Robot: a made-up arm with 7 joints.
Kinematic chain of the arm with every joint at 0, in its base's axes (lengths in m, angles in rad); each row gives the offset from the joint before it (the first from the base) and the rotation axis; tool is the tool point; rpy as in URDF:
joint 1: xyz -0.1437 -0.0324 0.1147 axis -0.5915 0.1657 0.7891
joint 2: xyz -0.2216 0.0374 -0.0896 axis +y
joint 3: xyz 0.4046 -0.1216 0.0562 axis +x
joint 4: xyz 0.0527 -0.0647 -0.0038 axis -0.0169 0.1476 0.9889
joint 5: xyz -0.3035 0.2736 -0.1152 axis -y
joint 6: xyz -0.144 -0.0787 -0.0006 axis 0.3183 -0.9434 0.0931
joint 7: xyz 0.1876 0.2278 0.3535 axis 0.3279 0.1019 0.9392
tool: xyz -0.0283 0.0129 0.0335 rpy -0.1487 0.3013 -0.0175
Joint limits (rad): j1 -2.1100..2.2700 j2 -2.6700..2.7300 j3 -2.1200..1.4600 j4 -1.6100..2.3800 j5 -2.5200..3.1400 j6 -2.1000..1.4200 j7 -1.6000..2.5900
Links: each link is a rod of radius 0.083 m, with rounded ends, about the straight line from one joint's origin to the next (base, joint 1, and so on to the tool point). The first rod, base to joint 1, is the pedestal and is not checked.
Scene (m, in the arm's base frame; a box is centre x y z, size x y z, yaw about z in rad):
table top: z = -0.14
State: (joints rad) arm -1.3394 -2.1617 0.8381 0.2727 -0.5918 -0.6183 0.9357
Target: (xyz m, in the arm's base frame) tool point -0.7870 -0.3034 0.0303
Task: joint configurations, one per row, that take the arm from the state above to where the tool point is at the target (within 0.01 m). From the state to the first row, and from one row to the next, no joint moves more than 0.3 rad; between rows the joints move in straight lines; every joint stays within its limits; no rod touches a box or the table.
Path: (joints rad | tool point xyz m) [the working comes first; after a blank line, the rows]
Joints at the target: -0.0904 -2.0074 1.4600 0.2964 -0.3684 0.0749 0.9251
Straight joint move there: clear.

1: -1.0896 -2.1308 0.9625 0.2774 -0.5471 -0.4797 0.9336 | -0.5035 0.5365 0.2520
2: -0.8398 -2.1000 1.0869 0.2822 -0.5024 -0.3410 0.9315 | -0.6865 0.4258 0.1209
3: -0.5900 -2.0691 1.2112 0.2869 -0.4578 -0.2024 0.9294 | -0.8150 0.2173 0.0320
4: -0.3402 -2.0383 1.3356 0.2916 -0.4131 -0.0638 0.9272 | -0.8532 -0.0449 0.0021
5: -0.0904 -2.0074 1.4600 0.2964 -0.3684 0.0749 0.9251 | -0.7870 -0.3034 0.0303

